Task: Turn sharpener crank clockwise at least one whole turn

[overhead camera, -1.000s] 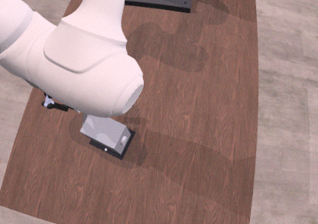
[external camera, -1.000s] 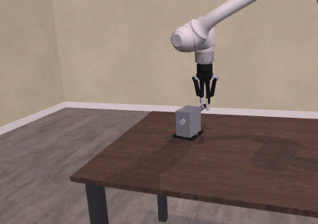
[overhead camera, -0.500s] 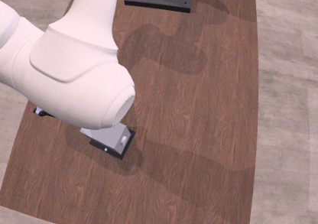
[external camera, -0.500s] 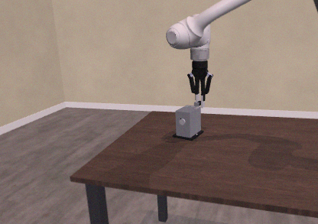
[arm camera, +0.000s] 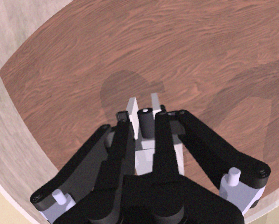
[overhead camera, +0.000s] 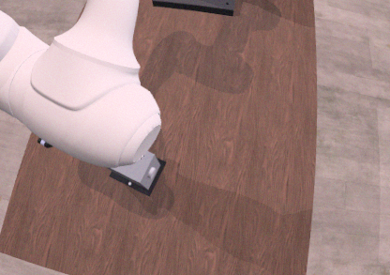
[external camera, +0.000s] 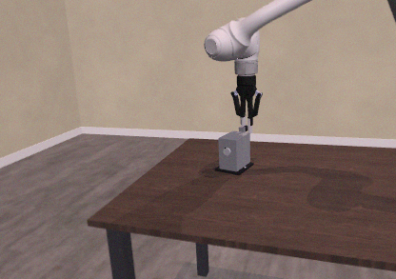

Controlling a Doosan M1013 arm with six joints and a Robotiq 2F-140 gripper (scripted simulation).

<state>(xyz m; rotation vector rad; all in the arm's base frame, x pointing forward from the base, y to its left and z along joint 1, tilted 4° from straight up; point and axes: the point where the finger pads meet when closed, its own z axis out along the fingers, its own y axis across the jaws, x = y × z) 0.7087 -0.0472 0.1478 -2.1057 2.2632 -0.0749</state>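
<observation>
My gripper is now 20 mm to the right of the dark crank knob and 10 mm above it.
</observation>
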